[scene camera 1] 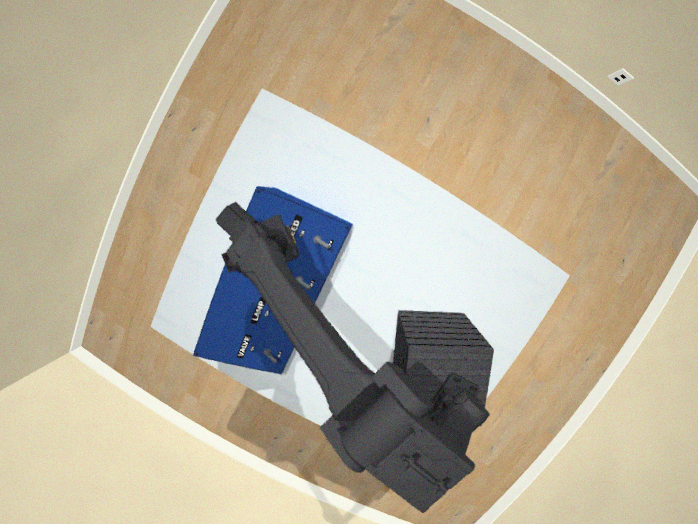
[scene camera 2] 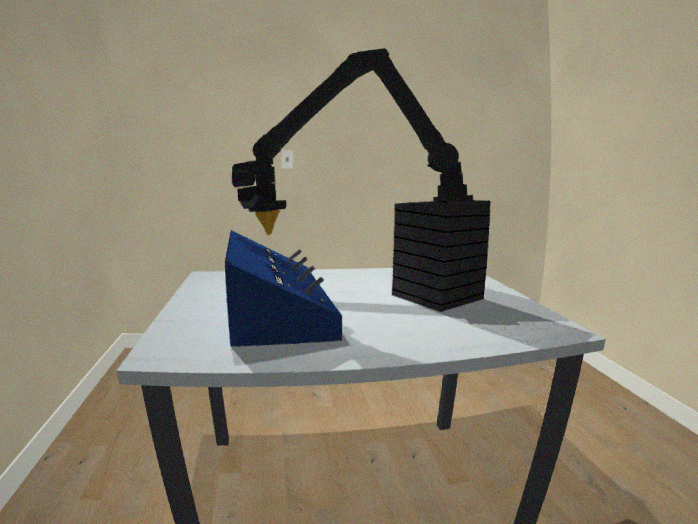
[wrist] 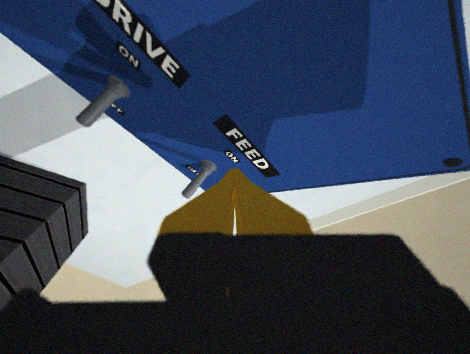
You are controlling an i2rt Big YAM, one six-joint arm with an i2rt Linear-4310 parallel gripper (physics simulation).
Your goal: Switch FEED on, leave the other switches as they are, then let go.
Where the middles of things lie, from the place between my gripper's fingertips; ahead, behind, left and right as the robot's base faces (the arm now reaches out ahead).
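You'd find the drive lever (wrist: 98, 106) 70 mm below my hand, 90 mm behind it and 100 mm to the left of it. There's a blue switch box (scene camera 1: 239, 328) as well, and that one's 10 mm behind my hand, 100 mm below it and 170 mm to the left of it.
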